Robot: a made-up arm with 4 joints.
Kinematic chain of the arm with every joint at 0, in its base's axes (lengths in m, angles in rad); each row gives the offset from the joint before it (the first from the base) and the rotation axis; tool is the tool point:
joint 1: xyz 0 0 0.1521 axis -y
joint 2: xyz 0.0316 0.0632 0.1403 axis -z
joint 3: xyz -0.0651 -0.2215 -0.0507 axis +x
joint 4: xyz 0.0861 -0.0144 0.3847 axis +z
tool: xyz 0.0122 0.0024 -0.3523
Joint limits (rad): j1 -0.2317..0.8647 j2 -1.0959..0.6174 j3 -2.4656..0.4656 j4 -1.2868..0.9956
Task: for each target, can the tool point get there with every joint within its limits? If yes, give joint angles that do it. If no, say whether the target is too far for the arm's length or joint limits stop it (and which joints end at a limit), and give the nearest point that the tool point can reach.
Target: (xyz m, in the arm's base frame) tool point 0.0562 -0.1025 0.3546
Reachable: yes | joints 0.6672 -0.5382 -0.6736 -0.2385
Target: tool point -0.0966 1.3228 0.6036
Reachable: no: too far | nearest point 0.0588 0.0065 0.3836 | short by 1.344 m
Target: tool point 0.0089 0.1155 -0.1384
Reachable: no: joint limits stop it (at a limit: joint 1, joint 2, joint 3, joint 4) | nearest point -0.0910 -0.1139 0.1473 | short by 0.380 m
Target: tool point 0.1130 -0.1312 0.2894
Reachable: yes | joints 0.0963 -0.2977 -0.7270 -0.4867
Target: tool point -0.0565 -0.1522 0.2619
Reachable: yes | joints 0.3597 0.3523 -0.3320 0.4006
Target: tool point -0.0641 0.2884 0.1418
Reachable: no: joint limits stop it (at a limit: joint 1, joint 2) | nearest point 0.0686 0.0050 0.3631 | short by 0.383 m
